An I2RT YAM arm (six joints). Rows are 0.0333 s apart.
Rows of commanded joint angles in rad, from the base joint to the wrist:
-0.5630, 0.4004, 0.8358, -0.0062, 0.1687, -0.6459
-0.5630, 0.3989, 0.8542, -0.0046, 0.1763, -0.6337
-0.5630, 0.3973, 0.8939, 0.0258, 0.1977, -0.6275
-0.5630, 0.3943, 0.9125, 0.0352, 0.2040, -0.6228
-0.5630, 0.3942, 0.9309, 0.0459, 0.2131, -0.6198
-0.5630, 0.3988, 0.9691, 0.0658, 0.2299, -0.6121
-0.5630, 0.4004, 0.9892, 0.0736, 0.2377, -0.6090
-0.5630, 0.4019, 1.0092, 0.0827, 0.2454, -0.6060
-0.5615, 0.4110, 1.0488, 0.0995, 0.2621, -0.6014
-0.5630, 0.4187, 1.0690, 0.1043, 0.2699, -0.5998
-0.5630, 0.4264, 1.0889, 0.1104, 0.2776, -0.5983
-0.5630, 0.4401, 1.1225, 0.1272, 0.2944, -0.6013
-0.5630, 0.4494, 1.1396, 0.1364, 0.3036, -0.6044
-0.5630, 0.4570, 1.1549, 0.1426, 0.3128, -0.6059
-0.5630, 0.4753, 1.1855, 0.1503, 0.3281, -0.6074
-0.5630, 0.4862, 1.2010, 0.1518, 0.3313, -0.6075
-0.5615, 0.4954, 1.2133, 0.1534, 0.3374, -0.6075
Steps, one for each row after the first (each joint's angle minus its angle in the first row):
0.0000, -0.0015, 0.0184, 0.0016, 0.0076, 0.0122
0.0000, -0.0031, 0.0581, 0.0320, 0.0290, 0.0184
0.0000, -0.0061, 0.0767, 0.0414, 0.0353, 0.0231
0.0000, -0.0062, 0.0951, 0.0521, 0.0444, 0.0261
0.0000, -0.0016, 0.1333, 0.0720, 0.0612, 0.0338
0.0000, 0.0000, 0.1534, 0.0798, 0.0690, 0.0369
0.0000, 0.0015, 0.1734, 0.0889, 0.0767, 0.0399
0.0015, 0.0106, 0.2130, 0.1057, 0.0934, 0.0445
0.0000, 0.0183, 0.2332, 0.1105, 0.1012, 0.0461
0.0000, 0.0260, 0.2531, 0.1166, 0.1089, 0.0476
0.0000, 0.0397, 0.2867, 0.1334, 0.1257, 0.0446
0.0000, 0.0490, 0.3038, 0.1426, 0.1349, 0.0415
0.0000, 0.0566, 0.3191, 0.1488, 0.1441, 0.0400
0.0000, 0.0749, 0.3497, 0.1565, 0.1594, 0.0385
0.0000, 0.0858, 0.3652, 0.1580, 0.1626, 0.0384
0.0015, 0.0950, 0.3775, 0.1596, 0.1687, 0.0384

